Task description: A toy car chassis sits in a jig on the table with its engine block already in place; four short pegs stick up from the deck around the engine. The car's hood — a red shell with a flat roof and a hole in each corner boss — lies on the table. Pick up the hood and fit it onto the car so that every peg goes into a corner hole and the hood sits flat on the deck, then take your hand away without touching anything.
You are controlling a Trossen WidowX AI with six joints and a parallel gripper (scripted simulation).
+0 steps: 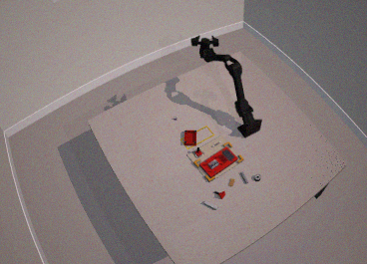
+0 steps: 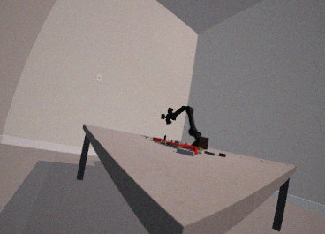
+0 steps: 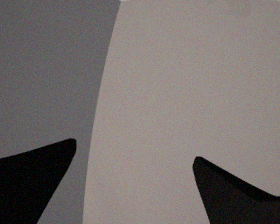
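My gripper tip is 450 mm short of the red hood, 530 mm to the right of it and 270 mm above it.
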